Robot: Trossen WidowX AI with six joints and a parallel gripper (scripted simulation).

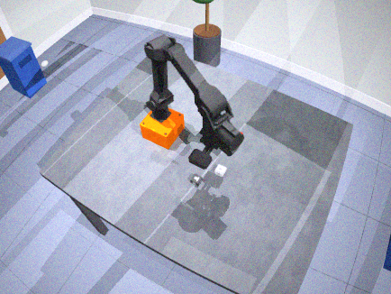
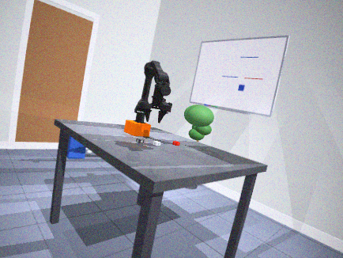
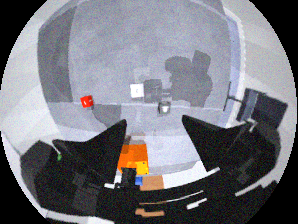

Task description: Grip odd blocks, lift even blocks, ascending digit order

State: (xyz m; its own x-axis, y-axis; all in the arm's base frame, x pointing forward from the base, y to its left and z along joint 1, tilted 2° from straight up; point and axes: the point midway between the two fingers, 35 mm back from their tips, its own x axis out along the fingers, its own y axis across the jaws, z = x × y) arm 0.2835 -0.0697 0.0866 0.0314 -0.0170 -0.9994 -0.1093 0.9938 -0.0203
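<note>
Now: gripper tip 210 mm to the right of the red block, 110 mm above it and 10 mm past it. The rest, counted from my gripper tip: dark grey block: 110 mm below, 50 mm to the right, 30 mm behind; white block: 110 mm below, 40 mm to the left, 20 mm ahead.
</note>
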